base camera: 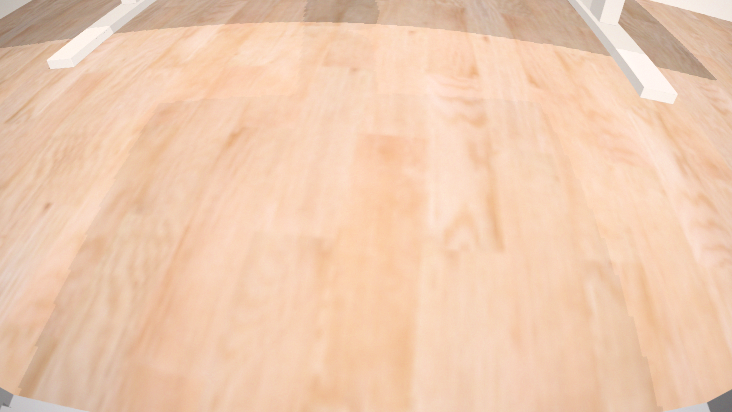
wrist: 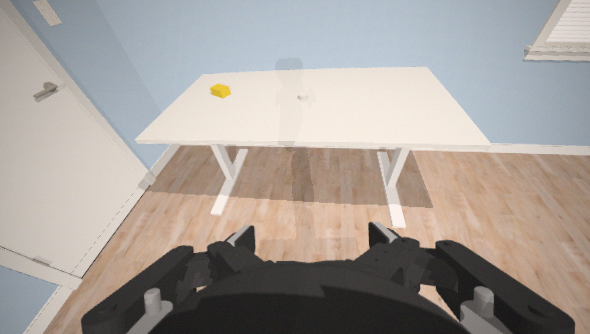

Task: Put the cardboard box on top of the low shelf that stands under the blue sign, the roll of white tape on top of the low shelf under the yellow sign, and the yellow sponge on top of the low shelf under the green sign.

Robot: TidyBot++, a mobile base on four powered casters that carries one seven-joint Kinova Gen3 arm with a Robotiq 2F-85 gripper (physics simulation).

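Places are measured from the arm's base along level axes (x back, y right, z up), in millimetres.
Where they show: gripper, between the fingertips: (wrist: 310, 236).
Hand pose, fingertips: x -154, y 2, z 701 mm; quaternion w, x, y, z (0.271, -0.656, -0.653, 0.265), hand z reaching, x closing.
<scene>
After its pixels a point has its place.
The yellow sponge (wrist: 220, 91) @[z 364, x -1171, y -474 mm] lies on the left rear part of the white table (wrist: 380, 115) @[z 323, x -890, y 335 mm] in the wrist view. The roll of white tape (wrist: 302, 97) @[z 341, x -1072, y -15 mm] is small and pale and lies near the middle of the table top, inside a shadow. My gripper (wrist: 310, 236) @[z 701, x -154, y 2 mm] is open and empty, in front of the table and well apart from both things. The cardboard box, the low shelves and the coloured signs do not show in either view.
The table's feet (base camera: 635, 61) (wrist: 395, 207) stand on the wooden floor (base camera: 379, 204) @[z -397, x -429, y 18 mm] (wrist: 480, 215) @[z -397, x -763, y 1116 mm]. A white door (wrist: 45, 150) @[z 290, x -839, y -1411 mm] with a handle is at the left. A blue wall (wrist: 350, 35) @[z 504, x -1511, y 294 mm] is behind the table, with a window (wrist: 575, 25) @[z 543, x -1363, y 1514 mm] at the right.
</scene>
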